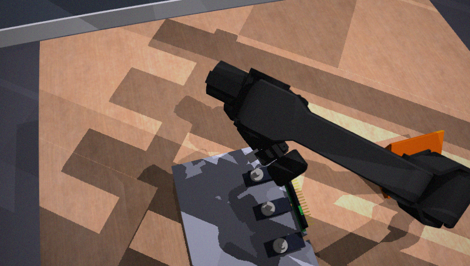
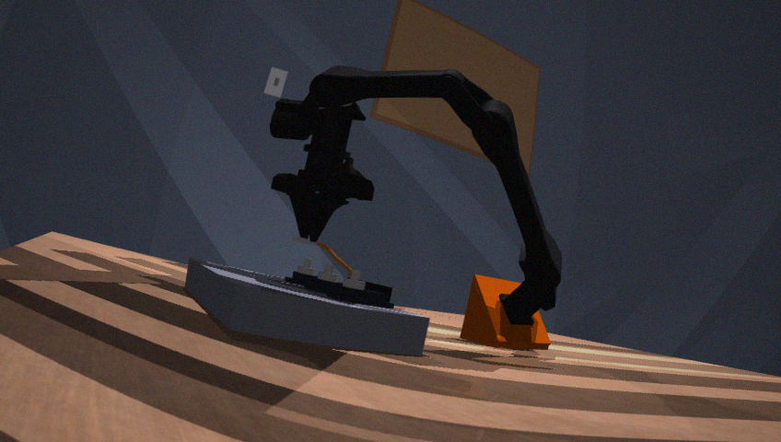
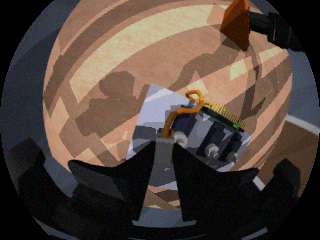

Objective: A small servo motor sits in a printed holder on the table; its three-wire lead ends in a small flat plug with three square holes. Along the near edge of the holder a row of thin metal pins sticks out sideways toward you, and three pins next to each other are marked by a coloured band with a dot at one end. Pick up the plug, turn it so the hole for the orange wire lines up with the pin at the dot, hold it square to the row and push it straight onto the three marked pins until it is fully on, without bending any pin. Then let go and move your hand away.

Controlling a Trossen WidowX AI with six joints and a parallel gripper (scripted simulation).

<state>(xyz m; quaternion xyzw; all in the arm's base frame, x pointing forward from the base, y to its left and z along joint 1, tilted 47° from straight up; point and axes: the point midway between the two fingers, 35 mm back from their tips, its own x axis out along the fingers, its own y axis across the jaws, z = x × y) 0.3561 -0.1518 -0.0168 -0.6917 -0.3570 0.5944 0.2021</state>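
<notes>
Right now my gripper tip is 5 cm past the green band, 13 cm to the right of it and 4 cm above it. The rest, counted from my gripper tip: grey printed holder (10 cm ahead, 10 cm to the left, 9 cm below).
</notes>
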